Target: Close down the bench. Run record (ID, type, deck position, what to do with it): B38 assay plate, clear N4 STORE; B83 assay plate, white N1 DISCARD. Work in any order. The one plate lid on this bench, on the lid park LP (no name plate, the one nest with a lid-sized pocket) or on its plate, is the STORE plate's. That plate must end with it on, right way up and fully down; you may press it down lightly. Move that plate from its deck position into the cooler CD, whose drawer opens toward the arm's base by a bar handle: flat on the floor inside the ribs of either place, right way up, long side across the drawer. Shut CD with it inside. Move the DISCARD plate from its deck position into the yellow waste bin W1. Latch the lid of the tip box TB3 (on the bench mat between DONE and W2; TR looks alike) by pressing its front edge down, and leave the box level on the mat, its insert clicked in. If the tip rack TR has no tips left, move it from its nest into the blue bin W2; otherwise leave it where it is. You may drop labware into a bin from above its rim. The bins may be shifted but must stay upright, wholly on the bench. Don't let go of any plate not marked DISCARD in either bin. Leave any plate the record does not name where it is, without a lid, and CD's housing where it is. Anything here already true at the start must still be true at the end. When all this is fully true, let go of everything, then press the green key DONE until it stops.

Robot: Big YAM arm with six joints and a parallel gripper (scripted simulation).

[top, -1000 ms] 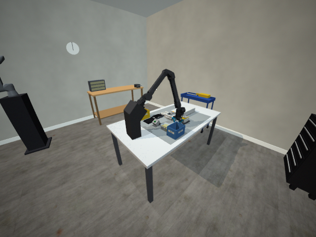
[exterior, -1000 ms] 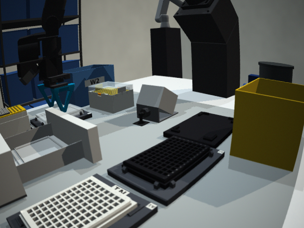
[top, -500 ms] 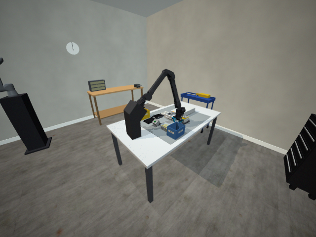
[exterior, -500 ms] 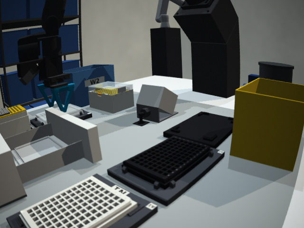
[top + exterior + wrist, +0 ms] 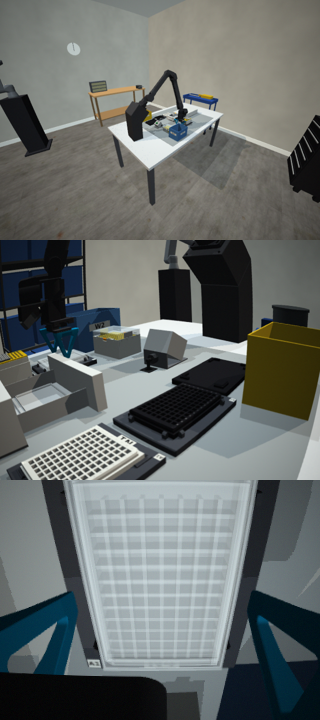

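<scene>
The clear plate lid lies 20 mm below my hand. Round my hand: tip rack TR: 160 mm ahead, 20 mm to the left, 10 mm above; then tip box TB3: 180 mm behind, 10 mm to the left; then clear plate: 20 mm below.
</scene>
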